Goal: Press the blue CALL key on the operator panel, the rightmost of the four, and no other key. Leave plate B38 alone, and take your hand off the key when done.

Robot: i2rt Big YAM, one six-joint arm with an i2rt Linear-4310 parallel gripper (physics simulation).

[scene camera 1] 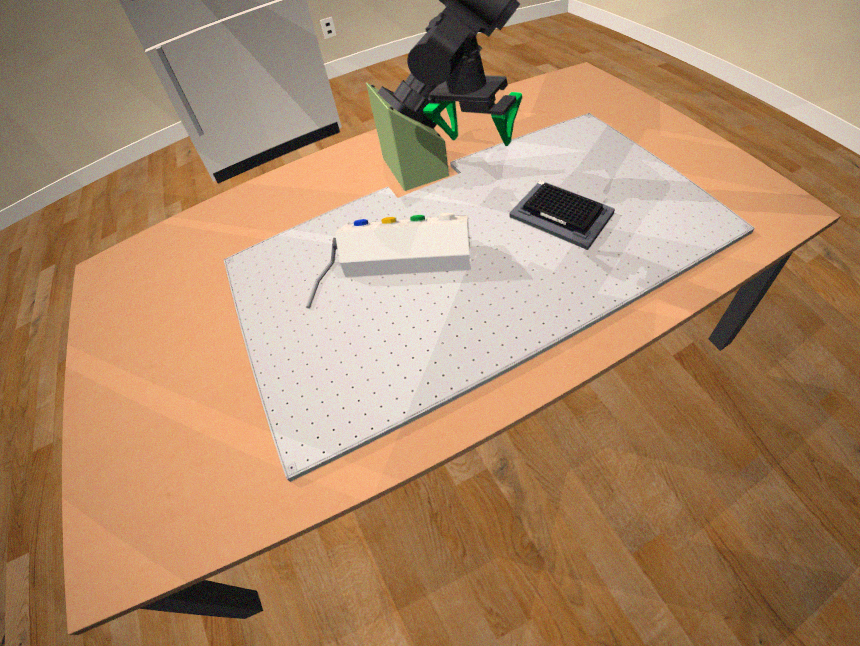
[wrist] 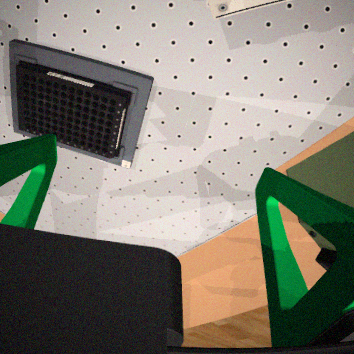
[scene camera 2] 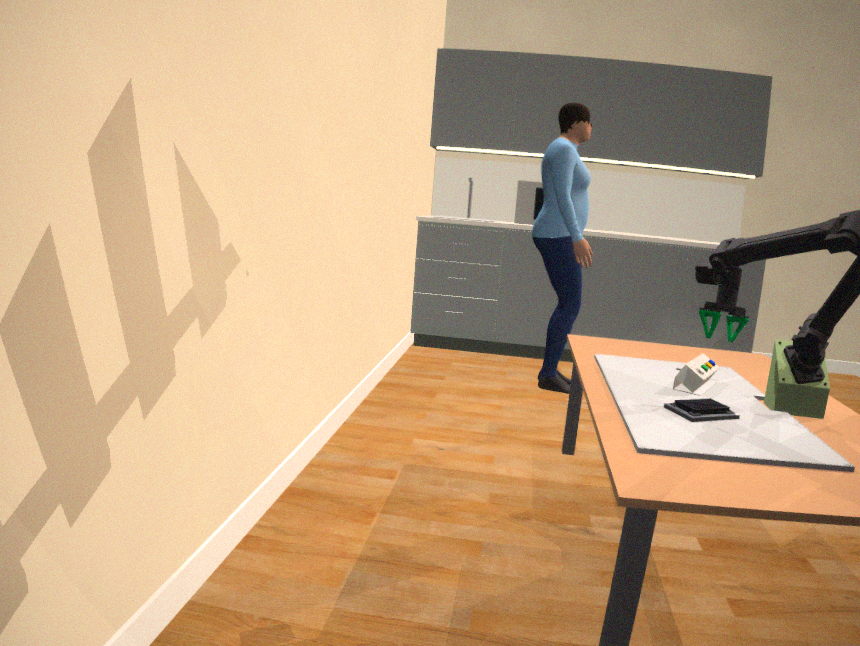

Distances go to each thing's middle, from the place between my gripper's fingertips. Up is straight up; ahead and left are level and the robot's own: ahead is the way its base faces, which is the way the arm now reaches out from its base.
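There's a black well plate on holder [scene camera 1: 585,241], and from my hand it's 70 mm ahead, 130 mm to the left and 160 mm below. As for the black well plate [scene camera 1: 568,210], my hand is 70 mm short of that one, 130 mm to the right of it and 160 mm above it.
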